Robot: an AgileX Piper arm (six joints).
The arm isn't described. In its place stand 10 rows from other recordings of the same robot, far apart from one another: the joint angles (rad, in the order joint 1, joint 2, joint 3, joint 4, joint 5, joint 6), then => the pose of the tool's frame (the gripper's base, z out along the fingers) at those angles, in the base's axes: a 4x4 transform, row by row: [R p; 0 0 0 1], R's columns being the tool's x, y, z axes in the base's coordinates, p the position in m.
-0.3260 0.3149 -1.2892 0.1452 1.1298 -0.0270 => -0.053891, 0.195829, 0.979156, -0.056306; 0.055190, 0.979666, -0.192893, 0.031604; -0.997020, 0.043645, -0.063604, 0.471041; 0, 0, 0, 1
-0.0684 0.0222 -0.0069 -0.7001 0.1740 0.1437 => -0.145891, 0.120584, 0.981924, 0.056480; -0.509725, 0.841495, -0.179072, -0.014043; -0.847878, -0.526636, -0.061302, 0.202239; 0, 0, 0, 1
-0.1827 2.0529 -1.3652 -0.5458 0.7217 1.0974 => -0.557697, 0.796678, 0.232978, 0.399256; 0.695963, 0.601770, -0.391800, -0.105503; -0.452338, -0.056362, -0.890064, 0.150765; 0, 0, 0, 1
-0.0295 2.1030 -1.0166 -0.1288 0.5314 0.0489 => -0.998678, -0.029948, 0.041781, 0.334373; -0.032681, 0.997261, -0.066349, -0.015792; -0.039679, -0.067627, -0.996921, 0.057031; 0, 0, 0, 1
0.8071 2.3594 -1.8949 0.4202 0.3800 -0.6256 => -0.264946, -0.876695, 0.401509, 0.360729; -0.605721, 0.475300, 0.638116, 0.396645; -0.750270, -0.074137, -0.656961, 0.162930; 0, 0, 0, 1
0.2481 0.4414 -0.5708 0.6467 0.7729 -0.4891 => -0.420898, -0.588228, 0.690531, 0.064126; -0.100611, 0.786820, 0.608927, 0.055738; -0.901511, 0.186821, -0.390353, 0.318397; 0, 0, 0, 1
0.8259 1.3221 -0.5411 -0.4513 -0.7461 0.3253 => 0.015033, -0.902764, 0.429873, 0.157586; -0.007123, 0.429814, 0.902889, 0.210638; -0.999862, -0.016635, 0.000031, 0.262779; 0, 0, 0, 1
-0.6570 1.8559 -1.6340 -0.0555 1.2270 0.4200 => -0.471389, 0.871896, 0.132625, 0.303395; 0.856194, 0.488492, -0.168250, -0.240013; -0.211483, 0.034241, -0.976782, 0.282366; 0, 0, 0, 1
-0.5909 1.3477 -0.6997 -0.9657 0.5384 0.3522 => -0.926137, 0.290995, 0.239982, 0.187273; 0.059530, 0.741035, -0.668822, -0.171846; -0.372459, -0.605135, -0.703623, 0.228170; 0, 0, 0, 1
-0.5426 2.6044 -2.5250 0.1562 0.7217 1.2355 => 0.316004, 0.640124, 0.700274, 0.503006; 0.943600, -0.135189, -0.302230, -0.292376; -0.098795, 0.756284, -0.646741, 0.199422; 0, 0, 0, 1
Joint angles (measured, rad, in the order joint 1, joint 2, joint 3, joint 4, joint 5, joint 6), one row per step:
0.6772 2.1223 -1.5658 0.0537 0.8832 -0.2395
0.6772 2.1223 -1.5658 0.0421 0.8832 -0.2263
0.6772 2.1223 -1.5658 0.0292 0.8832 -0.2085
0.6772 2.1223 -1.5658 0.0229 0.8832 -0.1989
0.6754 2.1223 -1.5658 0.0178 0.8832 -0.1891
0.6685 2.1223 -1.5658 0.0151 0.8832 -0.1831
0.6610 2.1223 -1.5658 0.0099 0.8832 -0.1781
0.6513 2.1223 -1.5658 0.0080 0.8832 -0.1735
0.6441 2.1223 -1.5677 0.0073 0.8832 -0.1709
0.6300 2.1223 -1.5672 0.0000 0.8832 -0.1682
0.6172 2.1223 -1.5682 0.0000 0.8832 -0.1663
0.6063 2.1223 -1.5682 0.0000 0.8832 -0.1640
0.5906 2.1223 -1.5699 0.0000 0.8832 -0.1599
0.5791 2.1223 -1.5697 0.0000 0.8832 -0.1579
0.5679 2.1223 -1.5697 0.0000 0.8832 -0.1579
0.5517 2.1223 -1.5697 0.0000 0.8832 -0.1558
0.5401 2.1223 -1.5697 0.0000 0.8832 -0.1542
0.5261 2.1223 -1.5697 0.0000 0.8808 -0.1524
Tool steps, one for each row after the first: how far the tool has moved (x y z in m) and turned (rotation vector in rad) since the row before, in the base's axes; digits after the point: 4 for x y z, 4 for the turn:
0.0005 -0.0006 0.0000 -0.0061 -0.0043 -0.0076
0.0006 -0.0007 0.0000 -0.0063 -0.0044 -0.0115
0.0003 -0.0003 0.0000 -0.0029 -0.0021 -0.0065
0.0007 -0.0009 0.0000 -0.0020 -0.0014 -0.0091
0.0020 -0.0025 0.0000 -0.0009 -0.0006 -0.0115
0.0022 -0.0028 0.0000 -0.0028 -0.0022 -0.0100
0.0027 -0.0034 0.0000 -0.0006 -0.0004 -0.0133
0.0022 -0.0023 0.0005 0.0011 -0.0015 -0.0094
0.0039 -0.0054 -0.0001 -0.0051 -0.0031 -0.0134
0.0034 -0.0044 0.0003 0.0009 -0.0006 -0.0147
0.0027 -0.0039 0.0000 0.0004 0.0003 -0.0131
0.0041 -0.0055 0.0004 0.0017 -0.0009 -0.0197
0.0027 -0.0042 -0.0001 0.0003 0.0004 -0.0135
0.0026 -0.0041 0.0000 0.0000 0.0000 -0.0112
0.0037 -0.0060 0.0000 0.0004 0.0002 -0.0182
0.0026 -0.0043 0.0000 0.0003 0.0002 -0.0132
0.0033 -0.0051 0.0000 0.0016 -0.0019 -0.0158

